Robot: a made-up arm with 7 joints. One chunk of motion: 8 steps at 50 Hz.
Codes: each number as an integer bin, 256 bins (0 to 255) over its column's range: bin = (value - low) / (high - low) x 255, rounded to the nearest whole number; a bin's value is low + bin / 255 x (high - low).
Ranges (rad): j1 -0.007..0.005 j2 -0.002..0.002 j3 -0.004..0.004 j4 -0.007..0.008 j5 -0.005..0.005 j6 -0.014..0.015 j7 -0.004..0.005
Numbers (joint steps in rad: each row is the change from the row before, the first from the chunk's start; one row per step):
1: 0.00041 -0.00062 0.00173 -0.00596 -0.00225 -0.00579 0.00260
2: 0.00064 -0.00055 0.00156 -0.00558 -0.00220 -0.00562 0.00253
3: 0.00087 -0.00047 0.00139 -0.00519 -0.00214 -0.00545 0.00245
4: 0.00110 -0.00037 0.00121 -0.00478 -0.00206 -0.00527 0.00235
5: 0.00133 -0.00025 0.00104 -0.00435 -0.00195 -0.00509 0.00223
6: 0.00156 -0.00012 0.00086 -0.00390 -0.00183 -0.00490 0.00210
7: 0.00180 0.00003 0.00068 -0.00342 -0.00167 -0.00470 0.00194
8: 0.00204 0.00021 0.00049 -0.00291 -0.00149 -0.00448 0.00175
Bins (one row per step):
1: 157 88 183 18 70 72 187
2: 162 92 177 24 71 74 185
3: 167 98 172 31 73 75 183
4: 172 104 166 38 75 77 180
5: 177 112 161 45 78 78 177
6: 182 120 155 53 81 80 173
7: 187 129 149 61 85 82 168
8: 192 141 143 70 90 84 163

